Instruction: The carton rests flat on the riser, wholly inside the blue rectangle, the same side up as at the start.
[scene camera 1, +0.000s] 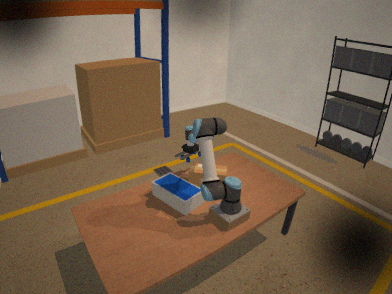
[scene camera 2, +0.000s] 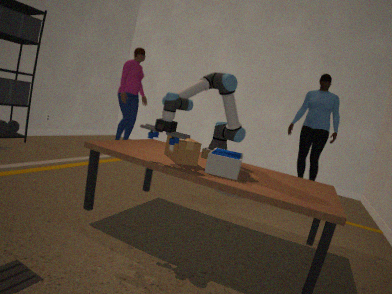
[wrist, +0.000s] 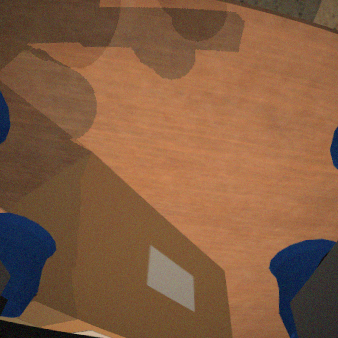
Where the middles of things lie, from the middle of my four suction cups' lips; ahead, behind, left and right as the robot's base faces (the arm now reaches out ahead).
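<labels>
The brown carton (scene camera 2: 187, 152) is 7 cm below my suction cup, 25 cm behind it and 4 cm to the left of it. Going by their middles, that carton is the nearest to my suction cup of the things named here. There's a riser (scene camera 1: 183, 196) as well, and from my suction cup it's 36 cm to the left, 24 cm behind and 9 cm below.
</labels>
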